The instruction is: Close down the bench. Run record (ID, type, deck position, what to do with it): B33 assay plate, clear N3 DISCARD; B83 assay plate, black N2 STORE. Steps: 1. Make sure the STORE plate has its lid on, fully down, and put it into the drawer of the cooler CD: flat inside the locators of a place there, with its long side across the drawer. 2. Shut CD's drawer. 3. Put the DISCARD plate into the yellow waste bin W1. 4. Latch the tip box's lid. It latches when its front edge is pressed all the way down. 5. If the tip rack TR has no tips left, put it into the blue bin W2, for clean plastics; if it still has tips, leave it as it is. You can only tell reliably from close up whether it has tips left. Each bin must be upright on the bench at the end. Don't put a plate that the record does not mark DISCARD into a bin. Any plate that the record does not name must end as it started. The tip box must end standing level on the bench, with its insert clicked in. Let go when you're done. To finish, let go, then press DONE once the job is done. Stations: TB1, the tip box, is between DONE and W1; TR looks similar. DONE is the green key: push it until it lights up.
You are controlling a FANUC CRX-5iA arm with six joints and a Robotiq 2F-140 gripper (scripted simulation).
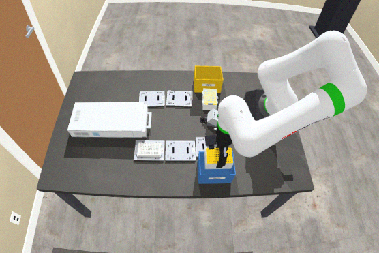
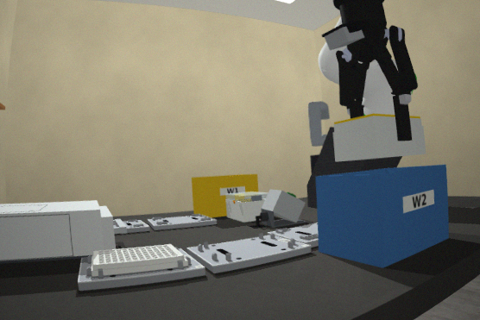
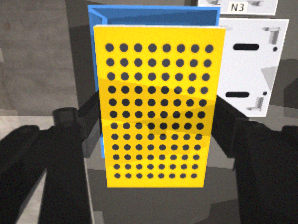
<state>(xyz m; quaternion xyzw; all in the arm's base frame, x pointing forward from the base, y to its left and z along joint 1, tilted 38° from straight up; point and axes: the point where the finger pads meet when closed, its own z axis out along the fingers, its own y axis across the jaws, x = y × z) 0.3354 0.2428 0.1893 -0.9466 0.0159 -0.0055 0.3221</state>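
The blue bin W2 lies 150 mm below my hand. From my hand the other things lie so: DONE key block: 330 mm to the right, 130 mm below, 40 mm behind; nest N3: 180 mm below, 180 mm ahead, 130 mm to the right; tip rack TR: 10 mm to the right, 10 mm below, 10 mm behind.
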